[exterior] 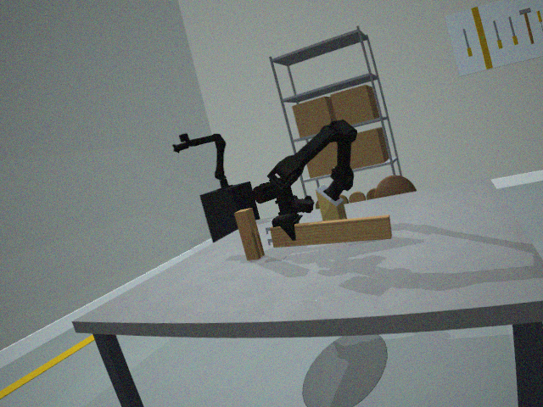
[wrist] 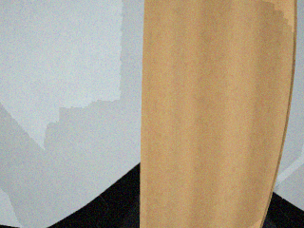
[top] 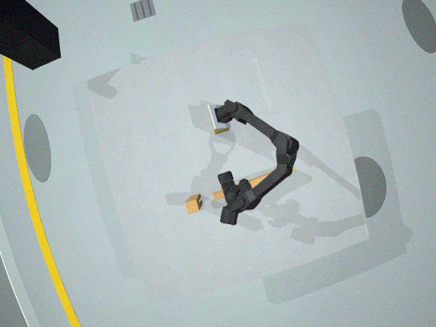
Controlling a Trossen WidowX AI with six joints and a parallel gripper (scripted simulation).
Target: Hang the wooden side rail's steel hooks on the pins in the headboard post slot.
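My gripper tip is 17 cm to the left of the wooden headboard post, 4 cm below it and 1 cm short of it.
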